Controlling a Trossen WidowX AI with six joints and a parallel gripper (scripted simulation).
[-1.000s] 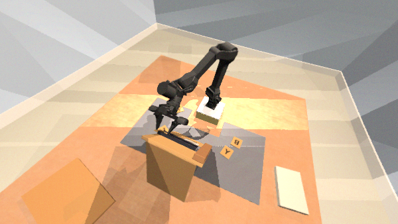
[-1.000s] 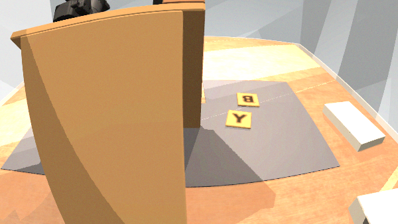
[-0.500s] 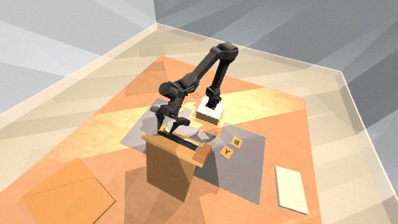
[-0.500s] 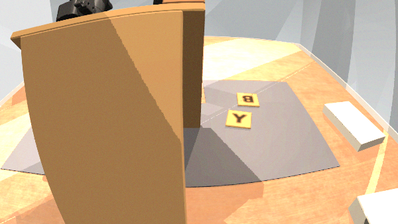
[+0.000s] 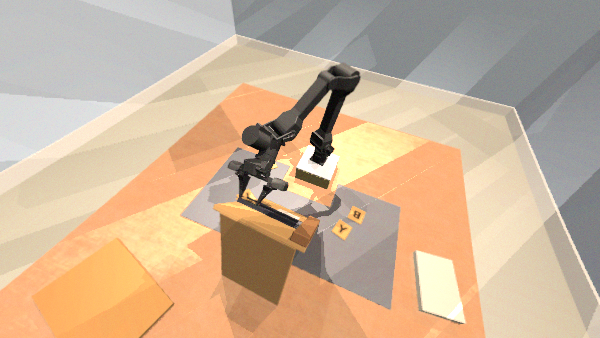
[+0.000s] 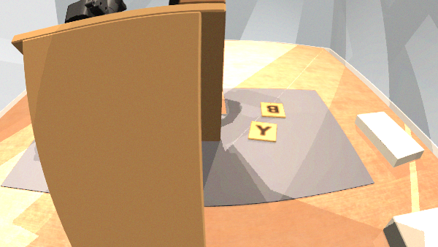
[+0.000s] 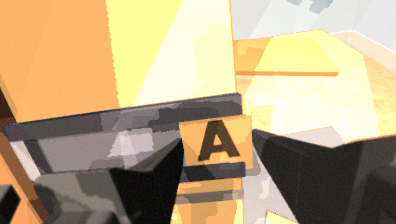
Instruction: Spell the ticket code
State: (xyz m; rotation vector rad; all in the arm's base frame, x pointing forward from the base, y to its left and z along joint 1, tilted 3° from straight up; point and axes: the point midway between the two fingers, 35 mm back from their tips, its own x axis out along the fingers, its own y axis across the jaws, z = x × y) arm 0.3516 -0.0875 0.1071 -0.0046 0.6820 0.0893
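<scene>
Now: the white ticket 6 cm behind my gripper tip, 11 cm to the left of it and 8 cm below it. From my gripper tip the other things lie so: grey mat: 17 cm behind, 11 cm to the left, 17 cm below; flat orange panel: 38 cm ahead, 21 cm to the right, 16 cm below; letter tile: right at my gripper tip.
</scene>
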